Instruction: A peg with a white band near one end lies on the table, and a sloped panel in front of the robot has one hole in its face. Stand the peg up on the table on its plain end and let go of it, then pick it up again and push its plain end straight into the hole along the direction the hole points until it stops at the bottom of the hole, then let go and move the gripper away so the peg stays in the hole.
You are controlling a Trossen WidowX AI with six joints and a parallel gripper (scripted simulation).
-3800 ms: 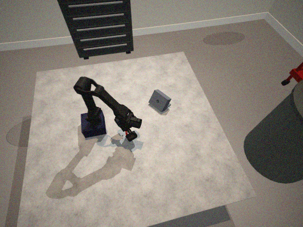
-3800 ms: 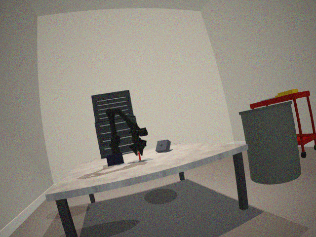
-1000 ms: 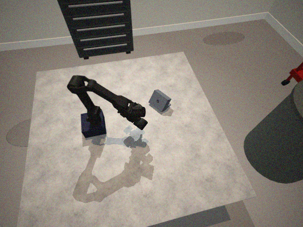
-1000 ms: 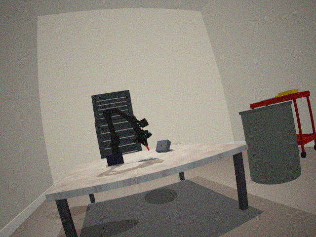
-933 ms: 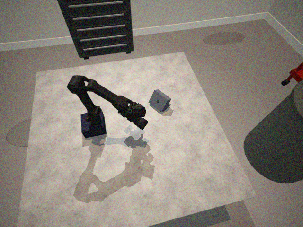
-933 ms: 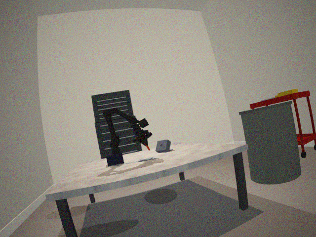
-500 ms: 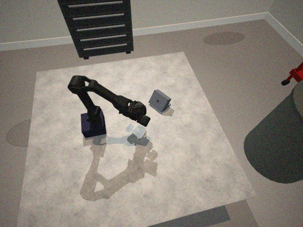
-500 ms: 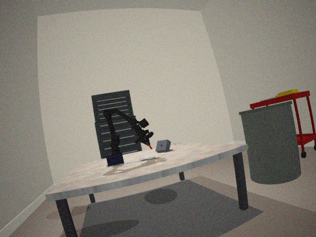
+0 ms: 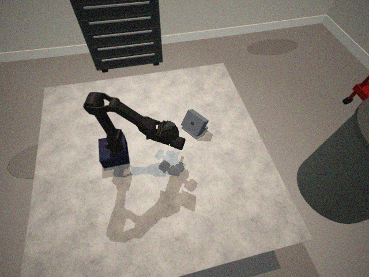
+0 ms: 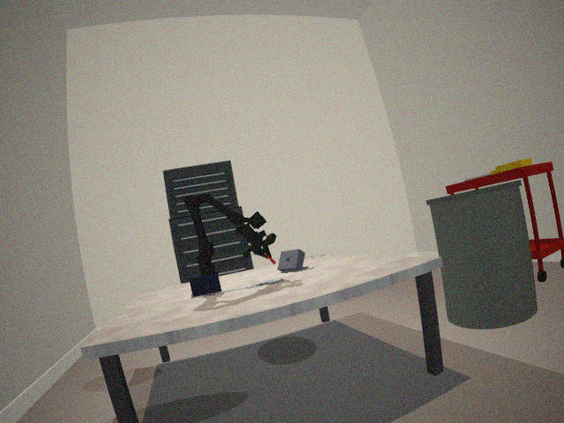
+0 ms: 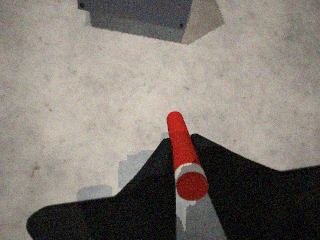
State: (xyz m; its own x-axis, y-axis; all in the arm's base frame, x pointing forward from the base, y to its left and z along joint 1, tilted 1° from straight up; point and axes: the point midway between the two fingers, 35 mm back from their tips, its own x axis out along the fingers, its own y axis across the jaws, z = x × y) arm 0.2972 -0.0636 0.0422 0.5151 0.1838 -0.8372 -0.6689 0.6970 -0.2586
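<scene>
The grey sloped panel is 160 mm ahead of my gripper tip, 140 mm to the left of it and 60 mm below it. From my gripper tip the other things lie so: red peg (10 mm behind, 10 mm above).
</scene>
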